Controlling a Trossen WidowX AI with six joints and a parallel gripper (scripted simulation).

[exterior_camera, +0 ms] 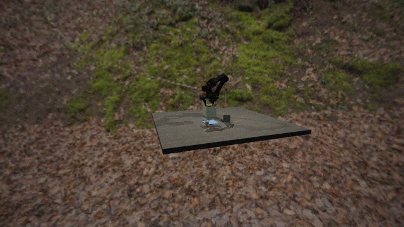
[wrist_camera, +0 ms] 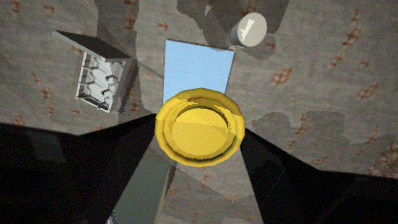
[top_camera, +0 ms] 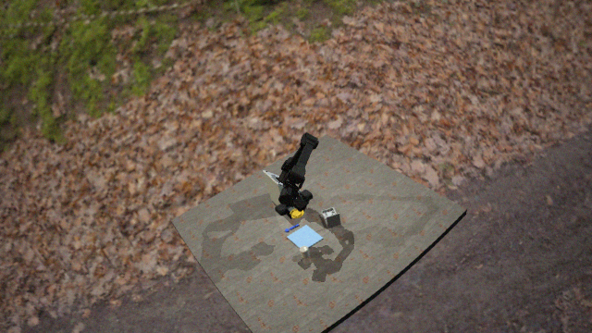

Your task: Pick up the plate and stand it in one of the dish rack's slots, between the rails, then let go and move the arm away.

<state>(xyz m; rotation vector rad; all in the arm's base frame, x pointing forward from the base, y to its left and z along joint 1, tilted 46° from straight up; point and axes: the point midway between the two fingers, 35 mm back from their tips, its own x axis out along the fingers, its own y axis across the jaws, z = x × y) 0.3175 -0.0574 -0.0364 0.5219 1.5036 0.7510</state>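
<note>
The dish rack lies 20 cm to the left of my gripper tip, 15 cm below it and 4 cm behind it. Round my gripper tip: light blue mat (17 cm below, 1 cm to the left); then yellow plate (1 cm above); then cup (15 cm below, 11 cm ahead, 5 cm to the right).
</note>
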